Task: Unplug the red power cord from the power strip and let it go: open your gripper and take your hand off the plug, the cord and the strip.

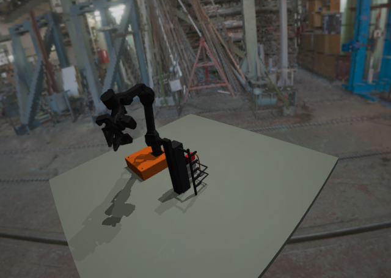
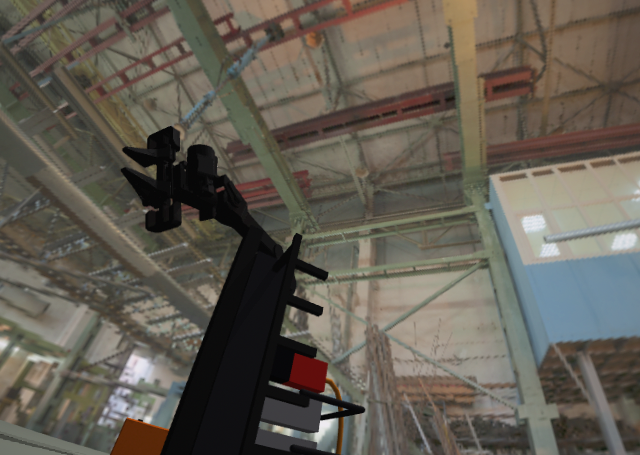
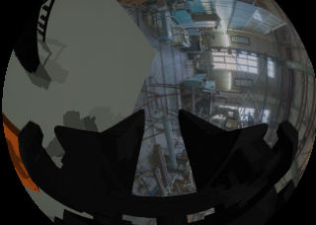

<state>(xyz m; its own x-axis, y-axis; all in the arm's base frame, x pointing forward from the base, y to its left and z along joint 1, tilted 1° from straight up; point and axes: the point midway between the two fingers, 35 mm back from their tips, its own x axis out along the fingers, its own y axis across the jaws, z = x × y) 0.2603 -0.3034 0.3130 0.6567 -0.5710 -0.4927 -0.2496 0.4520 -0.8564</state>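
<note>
Now: gripper tip 2 cm short of the red plug, 32 cm to the right of it and 21 cm above it. Also, from my gripper tip: black power strip 2 cm ahead, 25 cm to the left, 23 cm below.
</note>
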